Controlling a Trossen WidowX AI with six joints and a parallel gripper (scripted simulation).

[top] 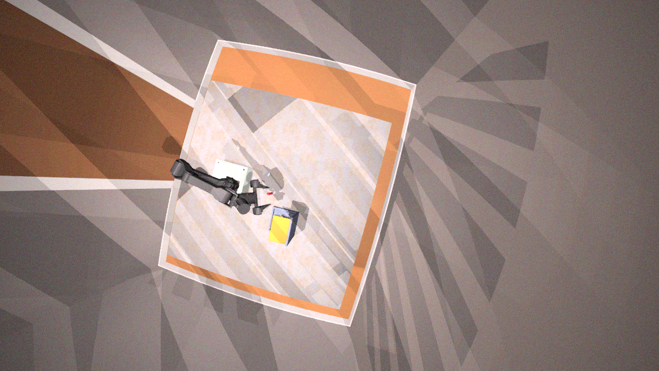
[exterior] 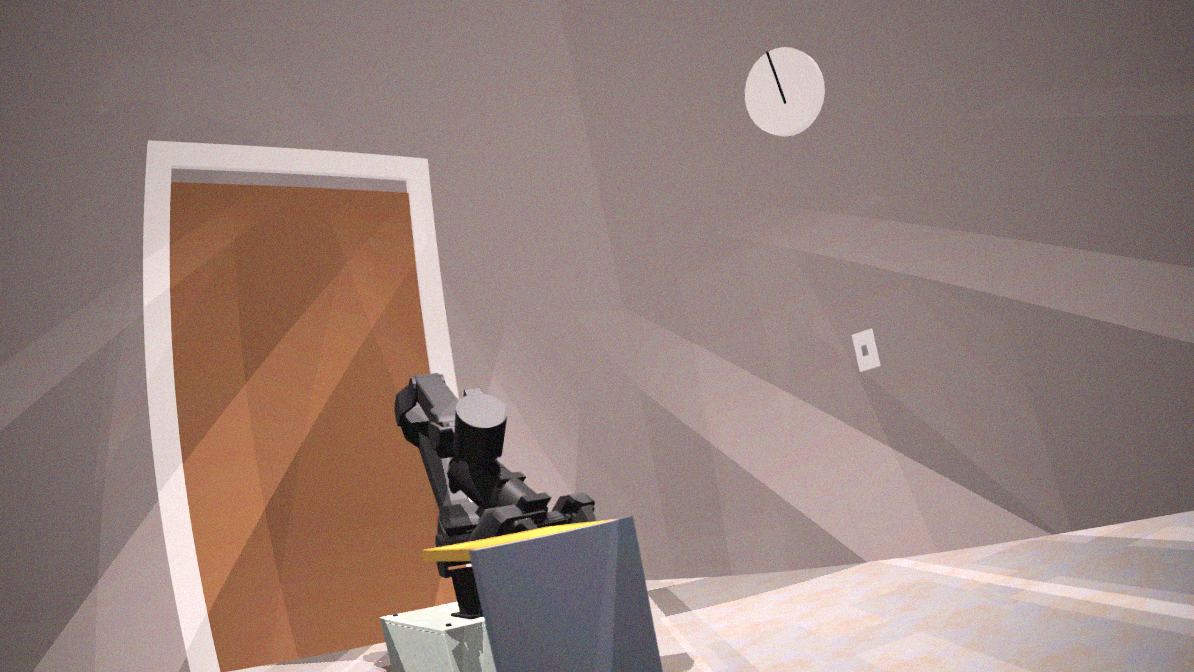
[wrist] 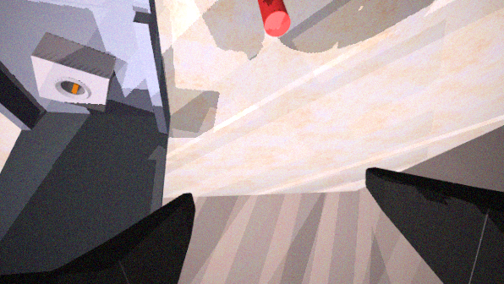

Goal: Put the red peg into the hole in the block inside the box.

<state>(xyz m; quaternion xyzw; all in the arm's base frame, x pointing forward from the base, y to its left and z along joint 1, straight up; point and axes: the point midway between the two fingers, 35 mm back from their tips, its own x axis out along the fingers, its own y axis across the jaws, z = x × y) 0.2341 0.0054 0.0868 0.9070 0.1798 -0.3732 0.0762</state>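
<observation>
Right now the red peg is 40 mm behind my gripper tip and 120 mm below it. Round my gripper tip: orange roof (120 mm ahead, 150 mm to the right, 60 mm above).
</observation>
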